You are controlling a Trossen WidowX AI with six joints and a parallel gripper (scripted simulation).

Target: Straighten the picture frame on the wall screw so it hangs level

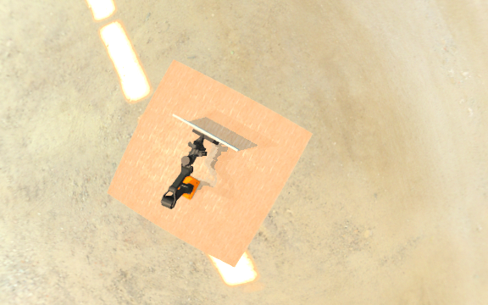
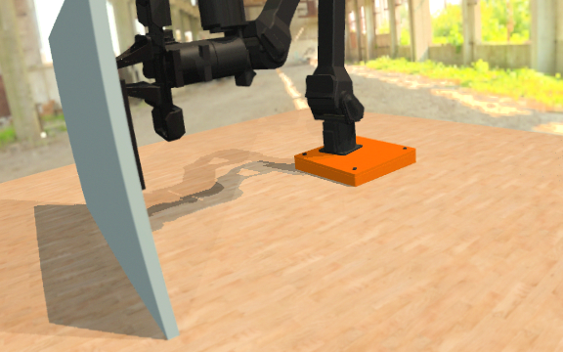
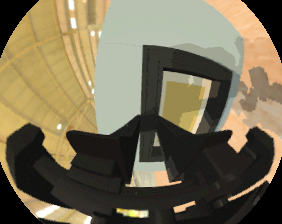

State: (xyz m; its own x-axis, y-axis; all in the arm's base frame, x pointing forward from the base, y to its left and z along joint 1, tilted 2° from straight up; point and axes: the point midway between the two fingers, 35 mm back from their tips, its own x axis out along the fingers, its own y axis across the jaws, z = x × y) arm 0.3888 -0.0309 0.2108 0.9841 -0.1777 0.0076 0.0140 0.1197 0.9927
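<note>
My gripper tip is 1 cm to the left of the picture frame and 6 cm above it. Also, from my gripper tip: grey wall panel (1 cm ahead, 2 cm to the right, 7 cm below).
</note>
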